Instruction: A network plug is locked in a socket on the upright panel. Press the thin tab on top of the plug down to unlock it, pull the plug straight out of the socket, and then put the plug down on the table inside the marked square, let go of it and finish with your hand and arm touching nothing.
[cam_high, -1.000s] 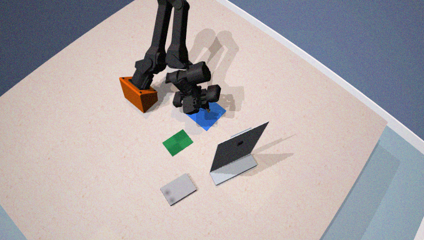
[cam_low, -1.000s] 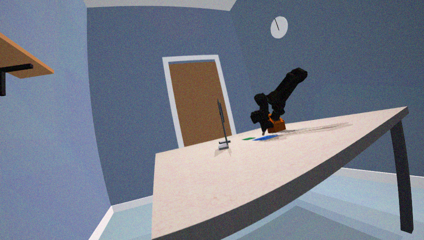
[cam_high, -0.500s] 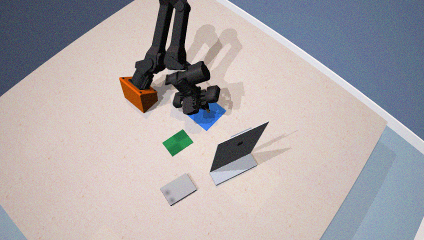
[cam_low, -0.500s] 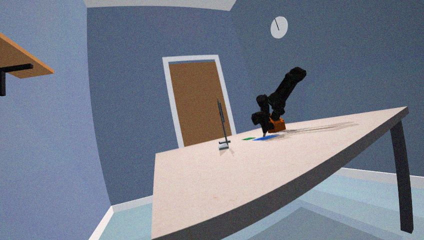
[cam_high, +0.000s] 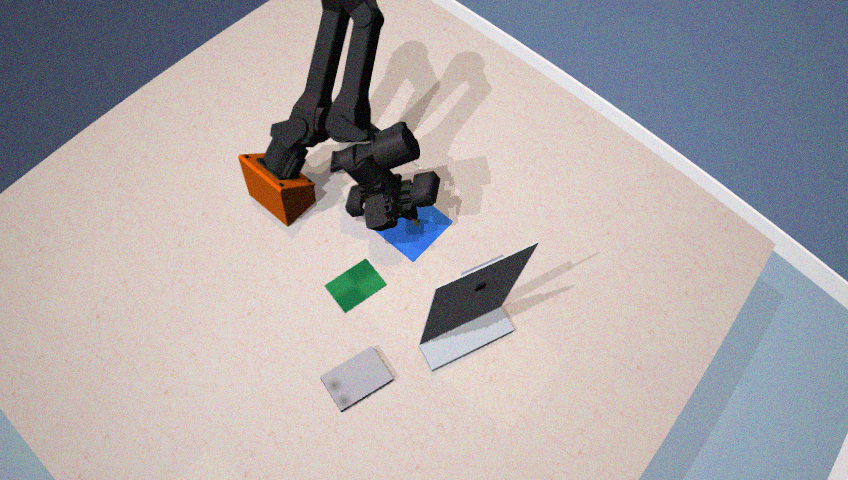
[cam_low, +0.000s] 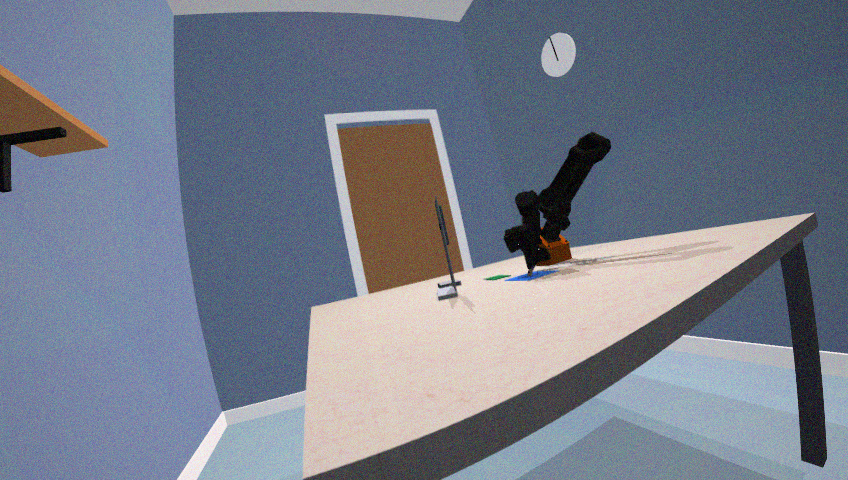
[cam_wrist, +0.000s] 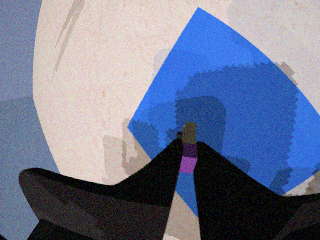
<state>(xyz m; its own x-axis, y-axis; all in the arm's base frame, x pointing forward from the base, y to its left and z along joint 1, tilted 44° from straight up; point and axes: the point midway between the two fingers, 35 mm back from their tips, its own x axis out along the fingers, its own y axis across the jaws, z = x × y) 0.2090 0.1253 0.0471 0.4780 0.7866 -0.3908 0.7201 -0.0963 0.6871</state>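
Right now my gripper tip is right at the purple network plug. Also, from my gripper tip: blue marked square 20 mm below; then green square 10 mm ahead, 170 mm to the right, 20 mm below; then upright grey panel 210 mm ahead, 110 mm to the right, 100 mm above.
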